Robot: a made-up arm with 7 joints.
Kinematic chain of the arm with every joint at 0, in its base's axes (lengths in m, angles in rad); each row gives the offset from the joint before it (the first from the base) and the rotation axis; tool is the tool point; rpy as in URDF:
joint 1: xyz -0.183 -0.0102 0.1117 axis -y
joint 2: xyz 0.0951 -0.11 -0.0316 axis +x
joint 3: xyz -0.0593 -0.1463 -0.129 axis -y
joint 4: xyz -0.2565 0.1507 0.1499 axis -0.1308 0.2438 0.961
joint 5: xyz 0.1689 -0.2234 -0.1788 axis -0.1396 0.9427 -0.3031
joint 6: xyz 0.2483 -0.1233 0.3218 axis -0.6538 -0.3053 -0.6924
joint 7: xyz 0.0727 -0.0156 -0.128 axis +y
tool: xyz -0.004 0.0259 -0.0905 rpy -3.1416 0 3.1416
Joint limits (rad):
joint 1: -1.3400..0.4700
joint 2: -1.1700..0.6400
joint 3: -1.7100..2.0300
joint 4: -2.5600..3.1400
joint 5: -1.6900..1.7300
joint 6: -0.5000..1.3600
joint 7: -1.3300..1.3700
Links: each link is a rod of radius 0.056 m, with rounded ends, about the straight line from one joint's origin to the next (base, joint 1, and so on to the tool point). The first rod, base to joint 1, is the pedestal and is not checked.
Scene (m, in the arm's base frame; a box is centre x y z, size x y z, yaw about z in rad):
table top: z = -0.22
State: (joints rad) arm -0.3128 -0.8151 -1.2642 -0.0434 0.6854 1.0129 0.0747
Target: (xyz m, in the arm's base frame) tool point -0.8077 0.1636 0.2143
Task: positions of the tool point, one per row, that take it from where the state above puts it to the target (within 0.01 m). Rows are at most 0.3 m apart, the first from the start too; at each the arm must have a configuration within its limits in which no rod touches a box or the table.
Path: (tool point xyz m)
1: -0.1397 -0.6845 0.4848
2: -0.2929 -0.5455 0.6461
3: -0.4827 -0.3601 0.6996
4: -0.6611 -0.1589 0.6313
5: -0.7804 0.0253 0.4561
6: -0.8077 0.1636 0.2143

